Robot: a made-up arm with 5 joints.
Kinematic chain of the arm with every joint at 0, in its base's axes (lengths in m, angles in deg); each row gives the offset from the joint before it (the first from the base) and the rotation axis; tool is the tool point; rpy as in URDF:
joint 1: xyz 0 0 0.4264 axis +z
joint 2: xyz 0 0 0 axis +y
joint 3: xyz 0.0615 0 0.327 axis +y
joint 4: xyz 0.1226 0 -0.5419 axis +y
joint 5: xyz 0.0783 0 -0.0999 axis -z
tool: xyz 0 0 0 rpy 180 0 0
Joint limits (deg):
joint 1: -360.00..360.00
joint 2: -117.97..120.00
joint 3: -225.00..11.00
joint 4: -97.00..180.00
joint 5: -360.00..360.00
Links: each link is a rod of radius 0.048 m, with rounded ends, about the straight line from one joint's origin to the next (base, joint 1, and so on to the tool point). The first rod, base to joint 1, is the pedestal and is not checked.
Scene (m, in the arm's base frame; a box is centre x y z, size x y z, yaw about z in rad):
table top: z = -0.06
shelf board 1: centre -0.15 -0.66 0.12 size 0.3 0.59 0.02 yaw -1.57
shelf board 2: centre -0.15 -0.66 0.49 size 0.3 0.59 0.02 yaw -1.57
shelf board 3: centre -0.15 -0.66 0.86 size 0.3 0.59 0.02 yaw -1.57
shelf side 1: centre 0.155 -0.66 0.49 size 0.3 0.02 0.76 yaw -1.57
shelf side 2: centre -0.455 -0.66 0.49 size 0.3 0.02 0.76 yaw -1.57
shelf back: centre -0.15 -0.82 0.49 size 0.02 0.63 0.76 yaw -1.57
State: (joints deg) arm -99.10 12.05 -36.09 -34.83 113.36
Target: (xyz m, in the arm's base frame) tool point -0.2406 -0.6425 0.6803
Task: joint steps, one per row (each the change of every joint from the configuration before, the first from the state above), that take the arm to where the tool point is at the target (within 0.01 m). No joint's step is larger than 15 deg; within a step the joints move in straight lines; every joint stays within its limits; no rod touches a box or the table.
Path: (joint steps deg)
1: -1.92 -7.92 11.31 -7.42 0.00
2: -1.92 -7.92 11.32 -7.43 0.00
3: -1.92 -7.93 11.31 -7.42 0.00
4: -10.33 -14.07 -9.48 -1.88 0.00
5: -10.33 -14.07 -9.48 -1.88 0.00
6: 5.00 13.25 -13.11 8.88 0.00
7: 4.99 13.25 -13.12 8.88 0.00
8: 5.00 13.25 -13.11 8.88 0.00

